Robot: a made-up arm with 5 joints.
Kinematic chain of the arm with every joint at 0, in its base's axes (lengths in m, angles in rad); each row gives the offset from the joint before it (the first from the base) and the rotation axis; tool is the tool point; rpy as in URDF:
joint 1: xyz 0.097 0 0.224 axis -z
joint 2: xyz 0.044 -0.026 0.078 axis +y
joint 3: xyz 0.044 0 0.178 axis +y
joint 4: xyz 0.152 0 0.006 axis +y
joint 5: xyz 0.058 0.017 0 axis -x
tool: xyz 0 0 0 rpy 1.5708 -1.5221 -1.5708
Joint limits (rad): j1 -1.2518..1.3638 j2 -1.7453..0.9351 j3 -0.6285..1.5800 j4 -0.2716..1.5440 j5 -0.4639..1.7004
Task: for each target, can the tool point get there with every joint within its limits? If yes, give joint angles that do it. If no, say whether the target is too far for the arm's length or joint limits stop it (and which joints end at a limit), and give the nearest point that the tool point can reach.
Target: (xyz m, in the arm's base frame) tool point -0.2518 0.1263 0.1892
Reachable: no: joint limits stop it (at a limit: joint 2, joint 3, joint 4) | nearest point -0.1885 0.1034 0.4433 | short by 0.263 m
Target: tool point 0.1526 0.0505 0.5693
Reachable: yes | joints -0.8569 -0.8406 -0.1539 1.2541 -0.0082
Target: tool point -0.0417 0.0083 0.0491
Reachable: no: joint limits stop it (at a limit: joint 1, joint 2) | nearest point 0.1056 -0.0848 0.2061 | short by 0.235 m
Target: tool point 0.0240 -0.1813 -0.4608
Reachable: no: too far | nearest point 0.1294 -0.1981 0.1626 | short by 0.632 m
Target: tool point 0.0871 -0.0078 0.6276
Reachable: yes | joints 0.1252 -1.0253 -0.1406 -0.0131 1.4408
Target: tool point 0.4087 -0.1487 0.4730
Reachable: yes | joints 0.4189 0.3059 -0.4552 0.3943 1.4765
